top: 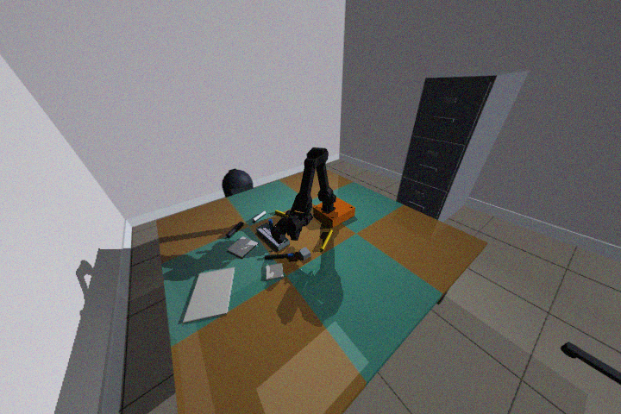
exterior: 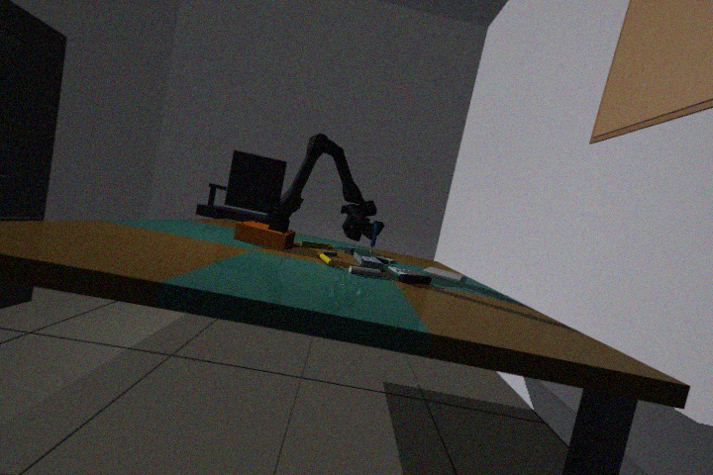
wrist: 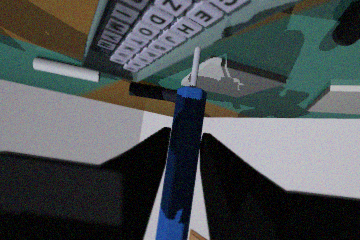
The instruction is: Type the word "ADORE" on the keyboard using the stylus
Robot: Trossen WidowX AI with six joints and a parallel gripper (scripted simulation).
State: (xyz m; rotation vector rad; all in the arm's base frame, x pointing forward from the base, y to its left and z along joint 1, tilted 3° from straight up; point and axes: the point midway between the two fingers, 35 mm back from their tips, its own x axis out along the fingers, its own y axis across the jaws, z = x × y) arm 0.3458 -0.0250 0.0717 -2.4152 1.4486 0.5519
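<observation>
The blue stylus lies 1 cm below my gripper tip. Round my gripper tip: white pad: 14 cm to the left, 11 cm ahead, 9 cm below; then grey cube: 17 cm to the left, 8 cm below, 5 cm behind; then blue pen: 11 cm to the left, 8 cm below, 2 cm ahead.
</observation>
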